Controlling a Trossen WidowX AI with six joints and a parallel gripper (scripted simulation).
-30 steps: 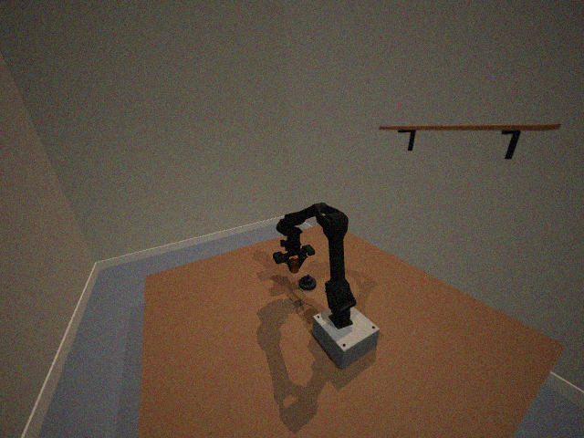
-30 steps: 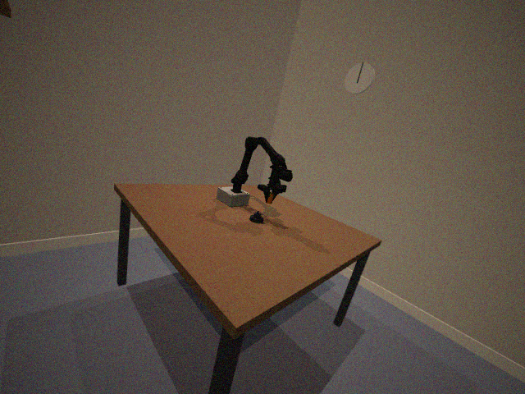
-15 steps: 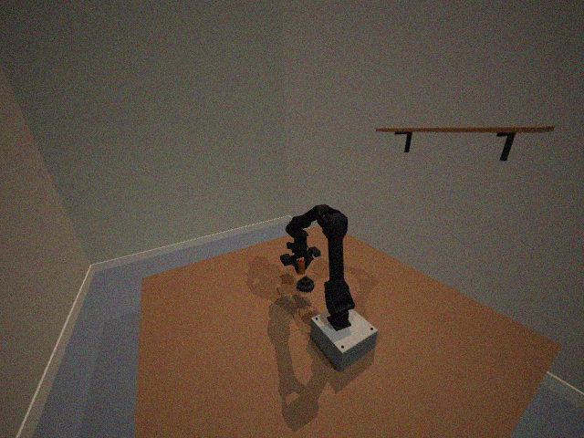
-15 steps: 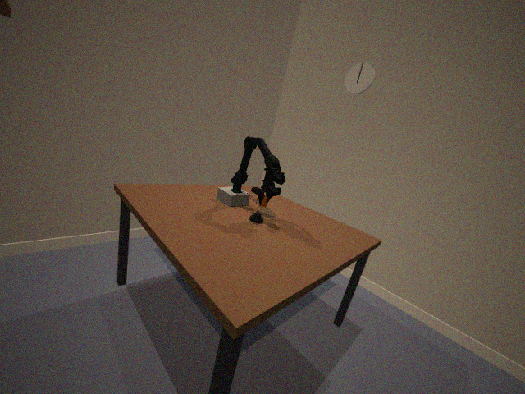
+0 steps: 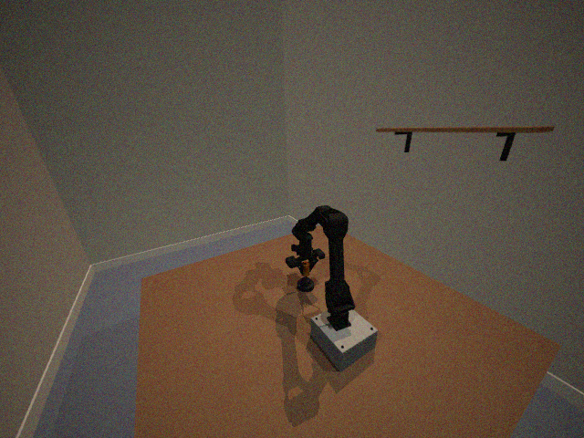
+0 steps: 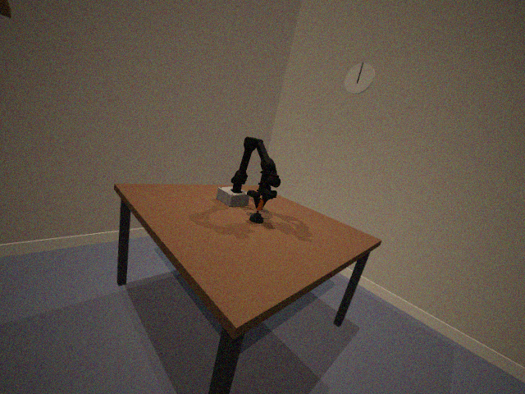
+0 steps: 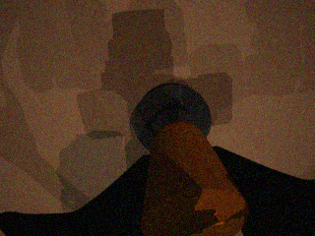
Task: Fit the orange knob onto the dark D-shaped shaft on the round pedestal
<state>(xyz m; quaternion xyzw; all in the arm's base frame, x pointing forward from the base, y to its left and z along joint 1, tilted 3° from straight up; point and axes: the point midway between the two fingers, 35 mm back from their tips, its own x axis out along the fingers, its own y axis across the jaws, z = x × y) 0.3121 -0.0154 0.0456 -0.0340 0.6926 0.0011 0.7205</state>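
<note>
My gripper tip is 50 mm above the round pedestal. Round my gripper tip: orange knob: 20 mm above.
</note>
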